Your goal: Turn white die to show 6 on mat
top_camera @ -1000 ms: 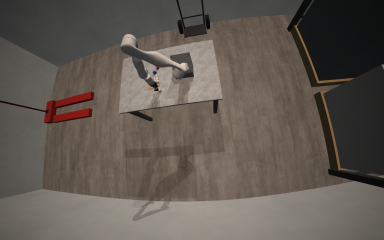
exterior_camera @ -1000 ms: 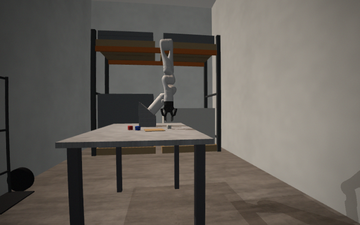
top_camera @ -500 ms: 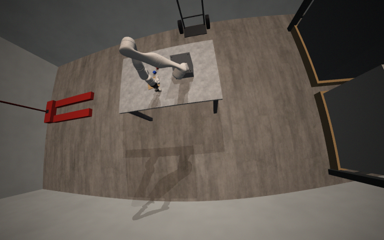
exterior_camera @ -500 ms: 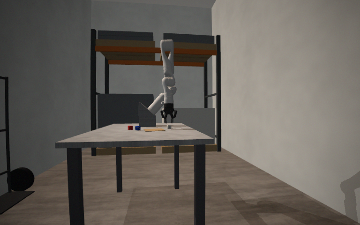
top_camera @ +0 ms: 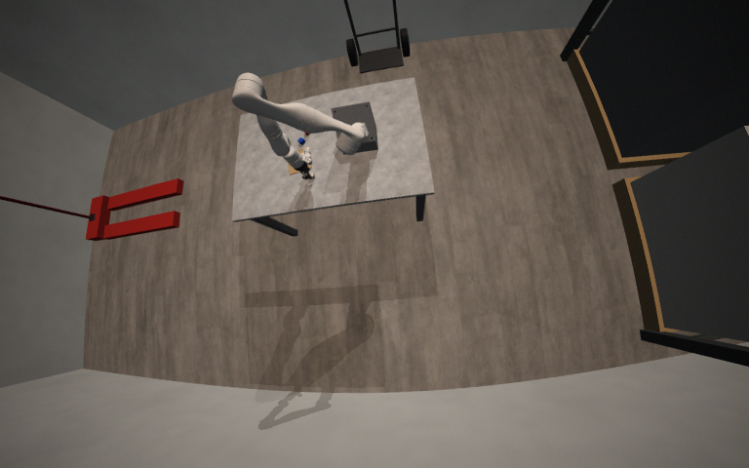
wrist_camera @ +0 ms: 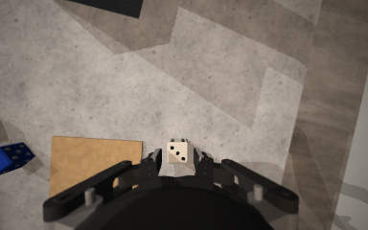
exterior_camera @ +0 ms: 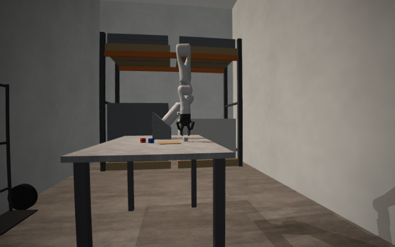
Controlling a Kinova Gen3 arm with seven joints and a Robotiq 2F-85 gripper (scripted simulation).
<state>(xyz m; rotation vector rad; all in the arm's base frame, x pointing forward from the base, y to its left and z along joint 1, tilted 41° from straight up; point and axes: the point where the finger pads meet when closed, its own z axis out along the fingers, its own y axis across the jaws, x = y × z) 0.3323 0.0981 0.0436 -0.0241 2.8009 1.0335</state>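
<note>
My hand is 40 mm above the white die. Also, from my hand: tan mat: 130 mm to the right, 60 mm ahead, 50 mm below; red die: 300 mm to the right, 40 mm below, 20 mm behind; blue die: 240 mm to the right, 40 mm below, 30 mm ahead.
</note>
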